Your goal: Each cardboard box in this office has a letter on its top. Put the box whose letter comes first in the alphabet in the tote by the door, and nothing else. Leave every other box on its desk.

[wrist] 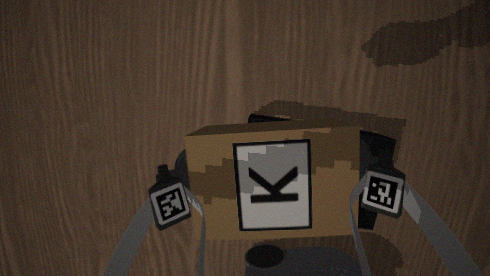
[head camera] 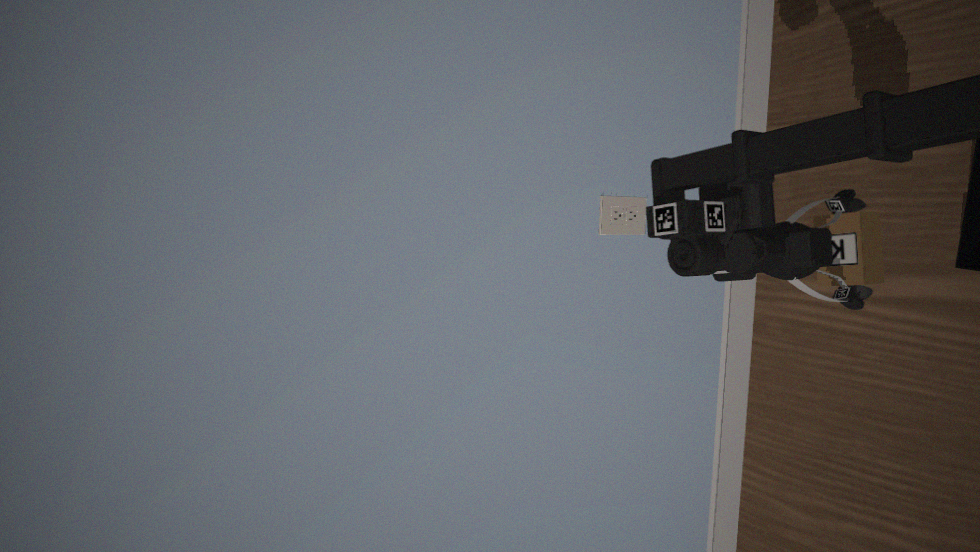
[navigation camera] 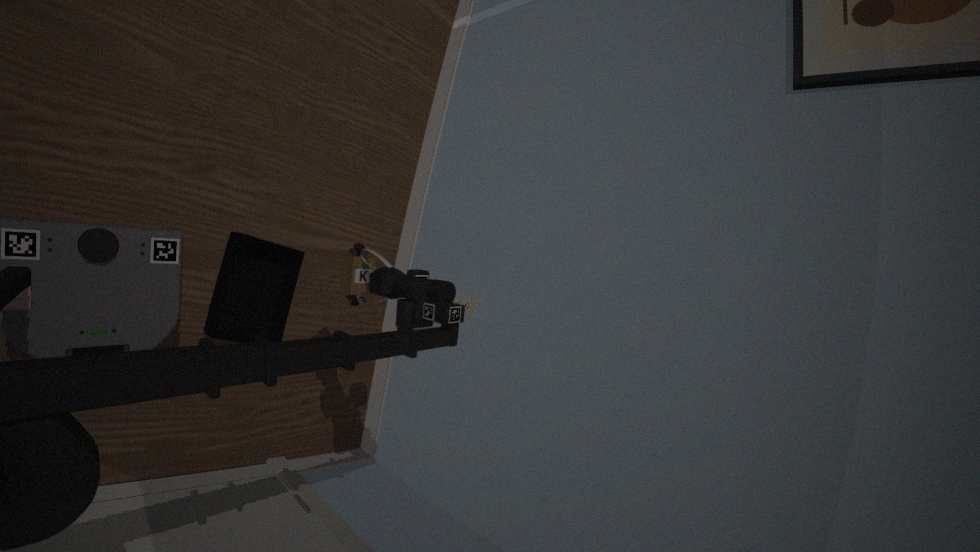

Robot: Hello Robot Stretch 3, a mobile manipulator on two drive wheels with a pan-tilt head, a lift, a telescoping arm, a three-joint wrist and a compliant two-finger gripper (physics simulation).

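Frame: origin at the robot's base, x ahead, y left, z up, level; centimetres.
Seen in the pictures: gripper, fingertip midpoint: [wrist: 270,161] [head camera: 858,249] [navigation camera: 352,273]; robot's base, origin of the base link: [navigation camera: 99,243].
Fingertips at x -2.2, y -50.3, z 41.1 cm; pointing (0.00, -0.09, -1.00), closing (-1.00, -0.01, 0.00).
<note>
Pixels of each thing's top centre, then the offset from my fingertips to it.
- brown cardboard box, middle of its top: [wrist: 273,188] [head camera: 837,249] [navigation camera: 363,276] dx +0.0, dy +0.1, dz +5.1 cm
- black tote, middle of its top: [wrist: 314,176] [navigation camera: 260,292] dx -9.1, dy +12.0, dz -31.0 cm
- outlet, middle of its top: [head camera: 600,215] [navigation camera: 476,307] dx -9.7, dy -42.9, dz +4.7 cm
A brown cardboard box [head camera: 870,240] [navigation camera: 362,276] [wrist: 215,155] with a white label and black letter K is held between the two fingertips. My gripper [head camera: 853,248] [navigation camera: 356,274] [wrist: 270,161] is shut on it, fingers pointing down, in the air above the wooden floor. The black tote [head camera: 970,219] [navigation camera: 219,288] [wrist: 367,221] stands on the floor between my base and the box. In the navigation view, the box shows to the wall side of the tote, apart from it. In the wrist view, the box hides most of the tote.
The blue wall [head camera: 377,274] [navigation camera: 651,274] with a pale baseboard [head camera: 733,384] and an outlet [head camera: 622,215] is close behind the wrist. My base [navigation camera: 130,294] [wrist: 310,260] is on the tote's other side. A pale door-like panel [navigation camera: 205,524] stands at the bottom of the navigation view.
</note>
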